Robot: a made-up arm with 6 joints.
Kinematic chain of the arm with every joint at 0, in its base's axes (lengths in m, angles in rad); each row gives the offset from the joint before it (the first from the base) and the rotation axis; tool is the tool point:
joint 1: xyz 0 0 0.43 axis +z
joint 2: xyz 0.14 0 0 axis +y
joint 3: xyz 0 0 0.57 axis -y
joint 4: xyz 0 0 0.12 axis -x
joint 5: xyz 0.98 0 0 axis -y
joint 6: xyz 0.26 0 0 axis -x
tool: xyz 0 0 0
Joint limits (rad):
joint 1: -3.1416..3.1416
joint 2: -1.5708..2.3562
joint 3: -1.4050..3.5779
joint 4: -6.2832..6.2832
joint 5: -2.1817..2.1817
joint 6: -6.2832..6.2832
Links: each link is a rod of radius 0.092 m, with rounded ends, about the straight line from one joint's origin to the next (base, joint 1, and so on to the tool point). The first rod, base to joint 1, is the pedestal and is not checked.
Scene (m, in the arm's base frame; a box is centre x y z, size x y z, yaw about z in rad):
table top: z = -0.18
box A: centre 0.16 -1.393 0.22 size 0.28 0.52 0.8 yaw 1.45
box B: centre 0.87 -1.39 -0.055 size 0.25 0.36 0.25 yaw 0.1
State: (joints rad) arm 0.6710 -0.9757 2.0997 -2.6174 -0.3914 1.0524
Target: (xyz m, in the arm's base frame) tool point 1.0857 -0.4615 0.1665
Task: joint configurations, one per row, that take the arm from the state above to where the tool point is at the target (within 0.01 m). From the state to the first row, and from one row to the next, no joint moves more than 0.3 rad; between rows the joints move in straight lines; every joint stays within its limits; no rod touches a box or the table.
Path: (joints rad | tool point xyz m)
1: 0.9181 -0.7913 2.1950 -2.6434 -0.5177 0.9237 | -0.9555 -1.1487 0.7870
2: 1.1652 -0.6069 2.2903 -2.6694 -0.6440 0.7951 | -0.6178 -1.2587 0.9343
3: 1.4124 -0.4224 2.3856 -2.6954 -0.7704 0.6664 | -0.2804 -1.2603 1.0642
4: 1.6595 -0.2380 2.4809 -2.7214 -0.8967 0.5378 | 0.0204 -1.1642 1.1739
5: 1.9372 -0.3394 2.5852 -2.7716 -0.8456 0.6664 | 0.3786 -1.1830 0.9213
6: 2.2149 -0.4409 2.6895 -2.8218 -0.7945 0.7951 | 0.7152 -1.0495 0.6624
7: 2.4926 -0.5423 2.7937 -2.8719 -0.7434 0.9237 | 0.9656 -0.7914 0.4078
8: 2.7703 -0.6437 2.8980 -2.9221 -0.6923 1.0524 | 1.0857 -0.4615 0.1665

